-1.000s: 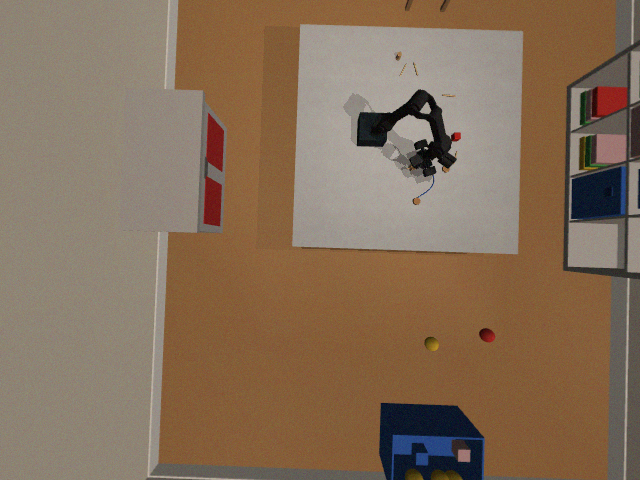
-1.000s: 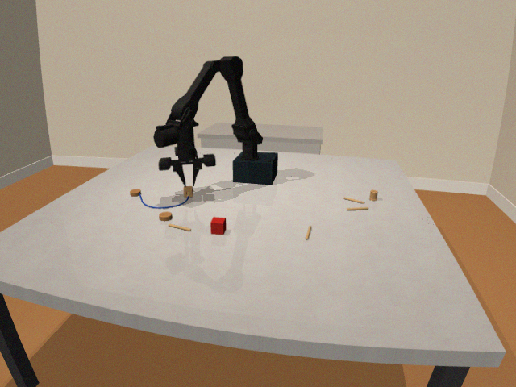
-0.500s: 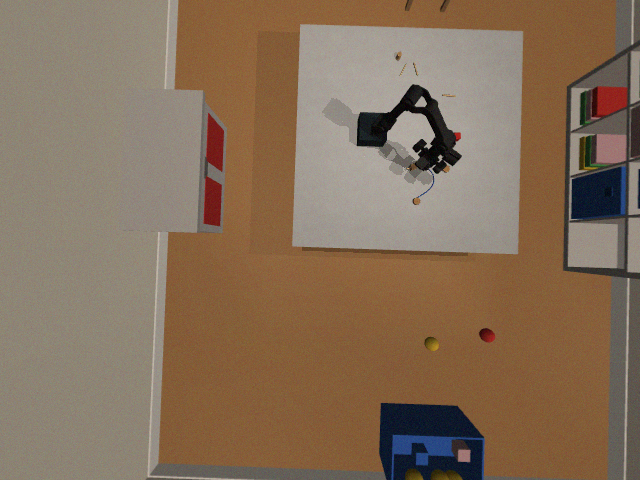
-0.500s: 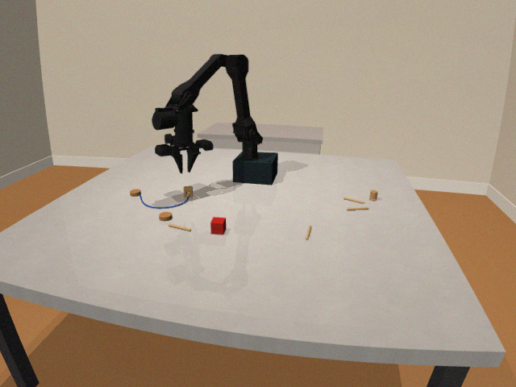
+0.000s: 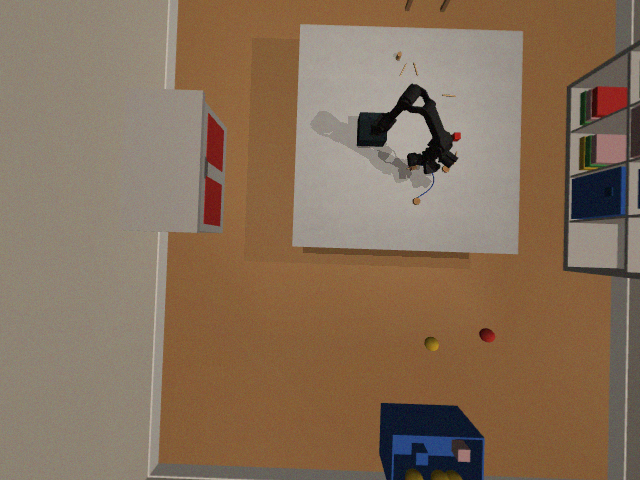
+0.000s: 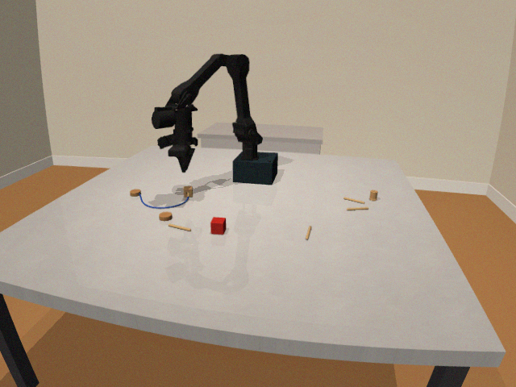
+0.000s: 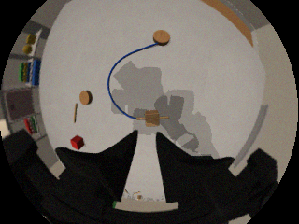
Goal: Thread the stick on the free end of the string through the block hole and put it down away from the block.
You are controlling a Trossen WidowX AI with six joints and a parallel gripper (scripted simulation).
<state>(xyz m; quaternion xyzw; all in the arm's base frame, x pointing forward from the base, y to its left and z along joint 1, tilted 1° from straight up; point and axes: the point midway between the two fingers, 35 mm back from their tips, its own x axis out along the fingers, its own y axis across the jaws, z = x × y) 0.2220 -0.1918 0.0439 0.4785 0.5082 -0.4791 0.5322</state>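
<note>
Right now my gripper tip is 10 mm past the wooden block and 80 mm above it. The rest, counted from my gripper tip: small wooden cylinder 60 mm behind, 650 mm to the left, 80 mm below; red cube 240 mm ahead, 170 mm to the left, 70 mm below.
</note>
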